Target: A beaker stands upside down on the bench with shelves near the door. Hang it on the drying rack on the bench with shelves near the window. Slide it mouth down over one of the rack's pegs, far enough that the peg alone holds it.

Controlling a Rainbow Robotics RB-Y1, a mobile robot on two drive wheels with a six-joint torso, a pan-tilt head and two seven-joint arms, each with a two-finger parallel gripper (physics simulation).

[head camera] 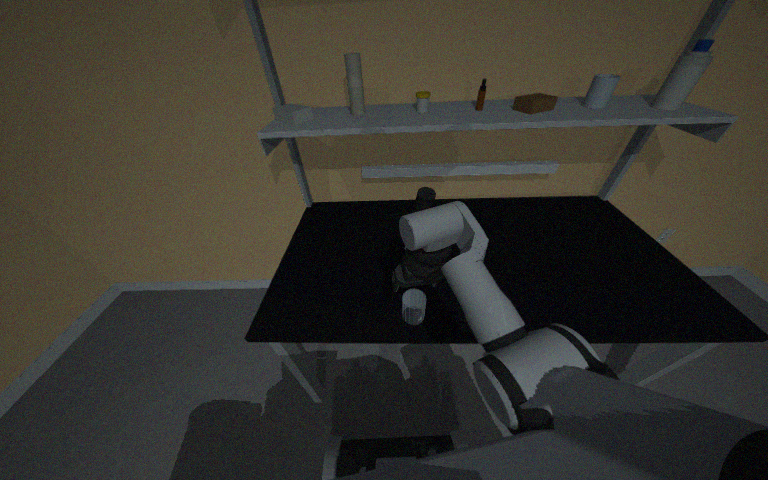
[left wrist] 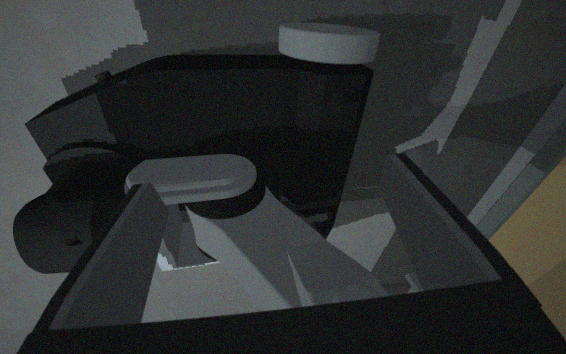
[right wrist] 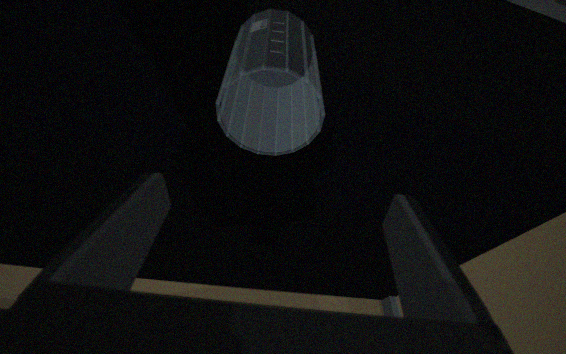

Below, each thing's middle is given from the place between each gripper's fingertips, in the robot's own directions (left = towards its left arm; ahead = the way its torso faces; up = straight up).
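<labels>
My left hand is 430 mm short of the clear glass beaker [head camera: 413,300], 410 mm to the left of the beaker and 270 mm below the beaker.
From my right hand I find the clear glass beaker 10 mm ahead of my right hand, 10 mm to the right of my right hand and 120 mm below my right hand.
</labels>
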